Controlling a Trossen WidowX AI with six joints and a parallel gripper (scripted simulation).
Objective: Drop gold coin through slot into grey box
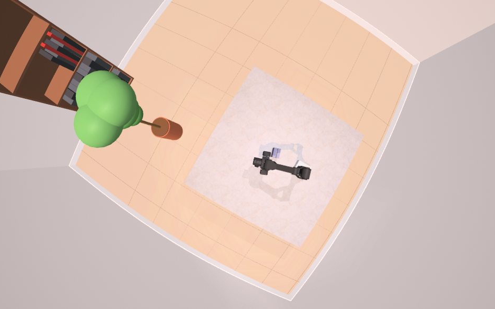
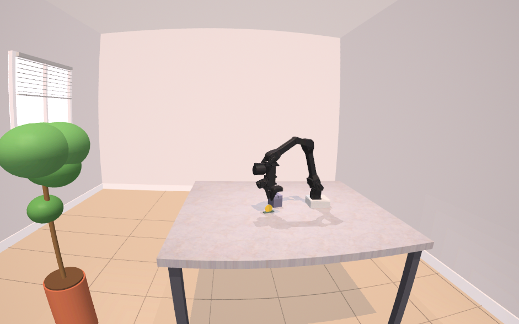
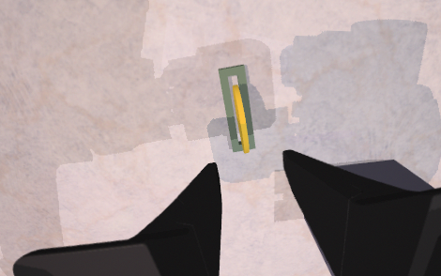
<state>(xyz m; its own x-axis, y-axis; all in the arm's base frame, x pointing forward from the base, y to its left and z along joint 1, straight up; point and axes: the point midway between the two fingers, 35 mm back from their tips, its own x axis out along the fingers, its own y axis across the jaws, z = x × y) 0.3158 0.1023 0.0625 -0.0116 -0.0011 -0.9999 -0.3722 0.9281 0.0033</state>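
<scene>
Now: gripper tip 50 mm above the gold coin.
</scene>
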